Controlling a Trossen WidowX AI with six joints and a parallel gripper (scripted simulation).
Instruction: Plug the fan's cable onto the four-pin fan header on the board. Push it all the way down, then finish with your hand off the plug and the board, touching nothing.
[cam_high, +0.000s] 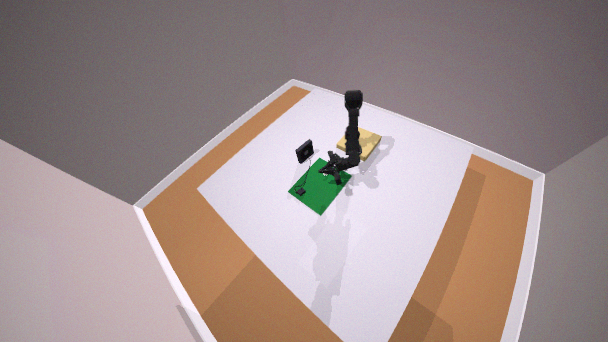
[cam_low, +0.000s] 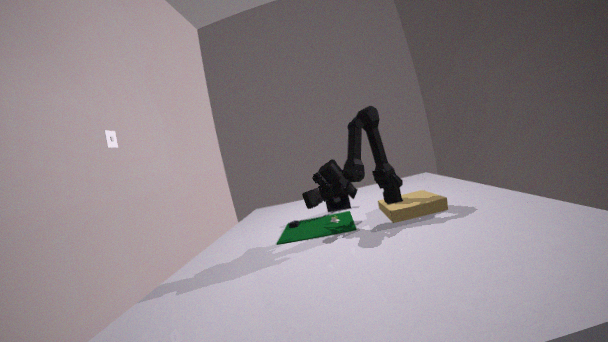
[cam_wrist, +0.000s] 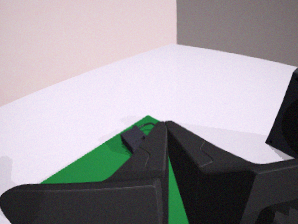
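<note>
Now: gripper tip 110 mm short of the black fan plug, 40 mm to the left of it and 120 mm above it. From my gripper tip the other things lie so: green board 140 mm below; black fan 90 mm behind, 190 mm to the right, 70 mm below; white four-pin fan header 80 mm behind, 20 mm to the right, 130 mm below.
</note>
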